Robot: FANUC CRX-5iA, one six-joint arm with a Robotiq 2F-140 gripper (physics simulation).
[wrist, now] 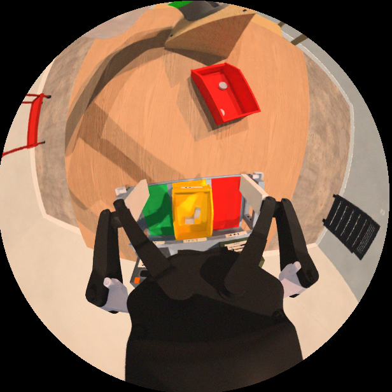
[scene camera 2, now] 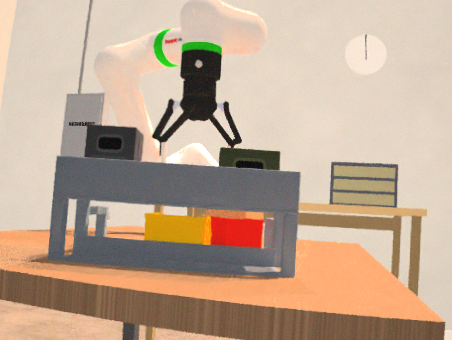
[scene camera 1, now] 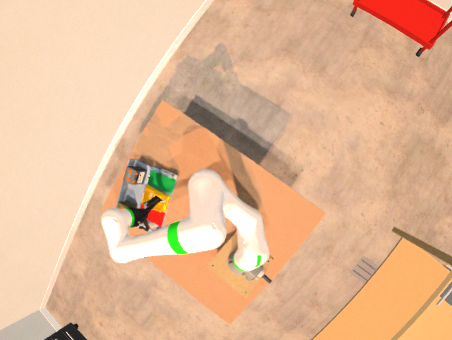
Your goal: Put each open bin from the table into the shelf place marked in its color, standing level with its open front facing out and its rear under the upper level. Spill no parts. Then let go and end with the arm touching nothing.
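Places are measured from the arm's base along level axes (x right, y ahead, z up), in millimetres.
Pixels of known places: gripper, between the fingertips: [scene camera 1: 160,212]; arm's base, origin of its link: [scene camera 1: 241,262].
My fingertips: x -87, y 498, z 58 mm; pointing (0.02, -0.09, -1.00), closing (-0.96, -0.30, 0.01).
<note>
Ahead of a thing's pixels: the offset from my fingertips to its middle. "spot": to the spot under its first point. Level surfaces: height alone.
The grey shelf @[spot: dy +232, dx -105, dz -71 mm] [scene camera 1: 131,196] [scene camera 2: 175,181] holds a yellow bin @[dy +136, dx -38, dz -130 mm] [scene camera 2: 175,228] [wrist: 192,205] in its middle place, with light grey parts inside. The green place [scene camera 1: 162,181] [wrist: 156,200] and the red place [wrist: 227,200] lie on either side of it, both bare. A red bin @[dy -223, dx -26, dz -136 mm] [scene camera 2: 237,232] [wrist: 236,97] with small pale parts stands upright on the table, apart from the shelf; the arm hides it in scene camera 1. My gripper [scene camera 2: 197,144] [wrist: 194,184] is wide open and empty above the shelf, its fingers spread beyond the yellow bin's sides. A green bin does not show.
A dark grey box @[dy +259, dx +43, dz -11 mm] [scene camera 2: 114,143] and a dark green box @[dy +184, dx -176, dz -23 mm] [scene camera 2: 250,159] stand on the shelf's upper level. The arm [scene camera 1: 206,215] reaches over the table @[dz -174 mm] [scene camera 1: 295,215] from a wooden base board [scene camera 1: 246,289] [wrist: 215,32]. A red cart [scene camera 1: 405,19] stands off the table.
</note>
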